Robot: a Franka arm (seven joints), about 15 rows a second.
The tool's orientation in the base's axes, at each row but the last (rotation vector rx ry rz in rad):
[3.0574 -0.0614 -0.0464]
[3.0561 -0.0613 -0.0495]
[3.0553 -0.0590 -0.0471]
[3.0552 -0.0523 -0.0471]
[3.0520 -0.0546 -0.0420]
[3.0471 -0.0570 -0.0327]
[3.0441 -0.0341 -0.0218]
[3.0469 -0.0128 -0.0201]
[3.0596 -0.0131 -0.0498]
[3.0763 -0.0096 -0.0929]
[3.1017 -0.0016 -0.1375]
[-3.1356 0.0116 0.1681]
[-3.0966 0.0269 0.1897]
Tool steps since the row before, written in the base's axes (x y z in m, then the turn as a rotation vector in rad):
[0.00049 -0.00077 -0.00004 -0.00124 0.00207 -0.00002]
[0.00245 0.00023 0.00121 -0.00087 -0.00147 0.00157]
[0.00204 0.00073 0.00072 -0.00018 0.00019 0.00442]
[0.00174 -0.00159 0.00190 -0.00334 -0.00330 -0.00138]
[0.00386 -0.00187 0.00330 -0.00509 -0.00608 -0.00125]
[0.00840 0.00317 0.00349 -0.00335 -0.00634 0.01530]
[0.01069 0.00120 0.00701 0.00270 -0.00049 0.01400]
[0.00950 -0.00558 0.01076 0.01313 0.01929 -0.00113]
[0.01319 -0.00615 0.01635 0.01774 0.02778 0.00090]
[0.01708 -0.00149 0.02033 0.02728 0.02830 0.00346]
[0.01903 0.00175 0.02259 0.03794 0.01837 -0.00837]
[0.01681 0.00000 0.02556 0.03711 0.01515 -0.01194]
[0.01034 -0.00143 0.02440 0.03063 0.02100 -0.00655]
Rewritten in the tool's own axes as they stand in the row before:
[0.00052 0.00074 0.00009 -0.00132 -0.00201 -0.00011]
[0.00240 -0.00022 -0.00131 -0.00086 0.00163 -0.00141]
[0.00199 -0.00074 -0.00084 -0.00032 0.00020 -0.00441]
[0.00174 0.00169 -0.00181 -0.00318 0.00328 0.00176]
[0.00384 0.00202 -0.00323 -0.00483 0.00612 0.00193]
[0.00820 -0.00313 -0.00396 -0.00340 0.00787 -0.01456]
[0.01057 -0.00074 -0.00726 0.00253 0.00179 -0.01393]
[0.00941 0.00650 -0.01031 0.01297 -0.01941 -0.00087]
[0.01272 0.00737 -0.01622 0.01743 -0.02774 -0.00374]
[0.01584 0.00271 -0.02119 0.02679 -0.02814 -0.00690]
[0.01695 -0.00090 -0.02423 0.03848 -0.01864 0.00430]
[0.01398 -0.00015 -0.02721 0.03806 -0.01541 0.00793]
[0.00730 0.00030 -0.02551 0.03088 -0.02134 0.00361]

